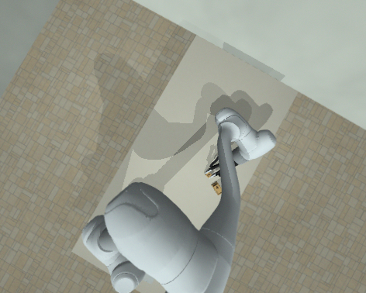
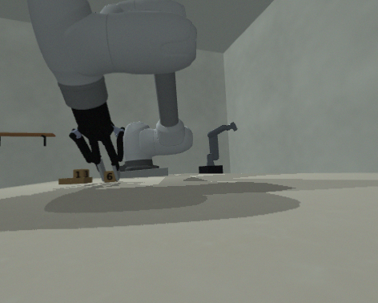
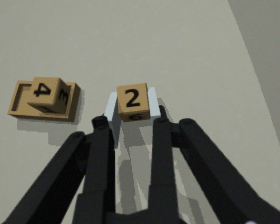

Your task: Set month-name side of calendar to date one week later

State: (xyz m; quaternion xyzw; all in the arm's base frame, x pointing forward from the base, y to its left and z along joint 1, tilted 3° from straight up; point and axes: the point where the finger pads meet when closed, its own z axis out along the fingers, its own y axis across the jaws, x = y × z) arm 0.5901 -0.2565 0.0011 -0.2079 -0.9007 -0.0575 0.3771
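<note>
Now: the wooden cube 20 mm behind my hand, 10 mm to the left of it and 20 mm below it. From my hand the other things lie so: tray: 80 mm behind, 80 mm to the right, 30 mm below.
</note>
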